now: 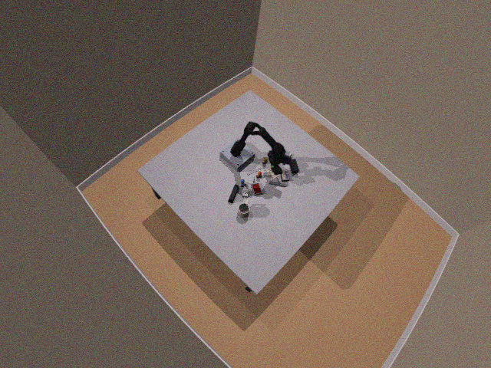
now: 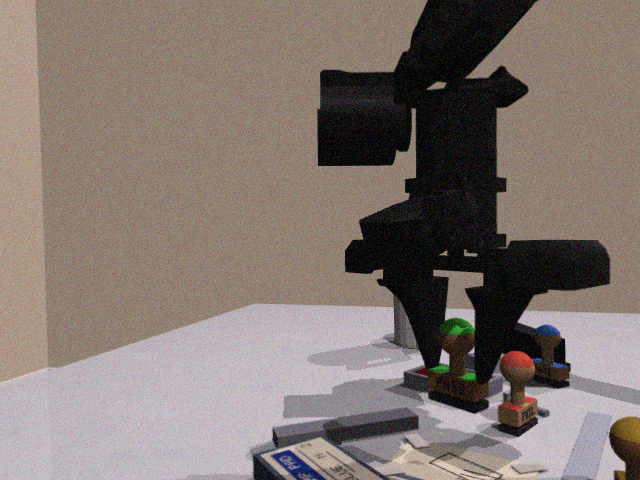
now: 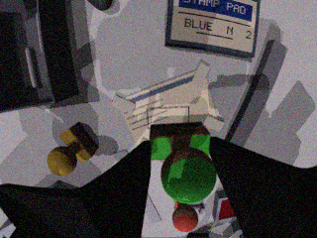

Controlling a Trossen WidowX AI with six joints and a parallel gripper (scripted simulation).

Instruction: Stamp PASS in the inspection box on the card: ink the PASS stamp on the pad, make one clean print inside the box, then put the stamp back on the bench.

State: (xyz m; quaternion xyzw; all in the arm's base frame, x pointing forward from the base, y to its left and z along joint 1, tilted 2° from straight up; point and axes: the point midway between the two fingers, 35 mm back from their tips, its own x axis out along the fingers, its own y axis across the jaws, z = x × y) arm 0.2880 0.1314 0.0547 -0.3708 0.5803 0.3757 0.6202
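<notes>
Now: the card 70 mm below my gripper tip. Round my gripper tip: green-knobbed stamp right at my gripper tip; then yellow-knobbed stamp 110 mm behind, 50 mm below, 20 mm to the left; then red-knobbed stamp 100 mm to the right, 50 mm below, 40 mm behind.
</notes>
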